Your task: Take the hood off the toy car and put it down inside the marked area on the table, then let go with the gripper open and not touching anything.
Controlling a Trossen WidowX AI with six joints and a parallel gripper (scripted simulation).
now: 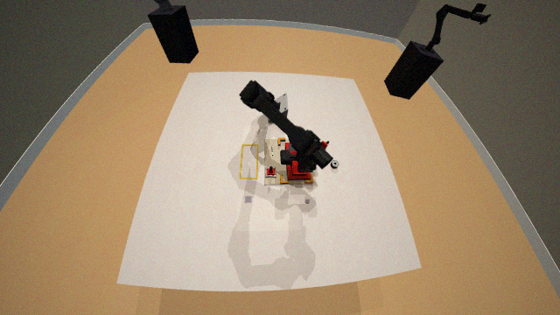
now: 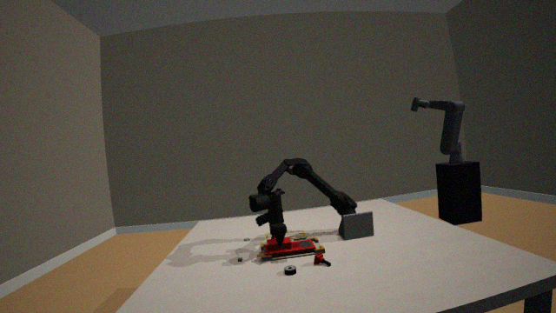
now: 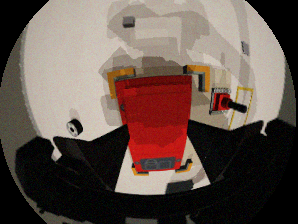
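Now: gripper tip 40 mm to the left of the beige base plate, 40 mm past it and 30 mm above it. The rest, counted from my gripper tip: black wheel 190 mm to the left, 50 mm behind, 30 mm below; hood right at my gripper tip.
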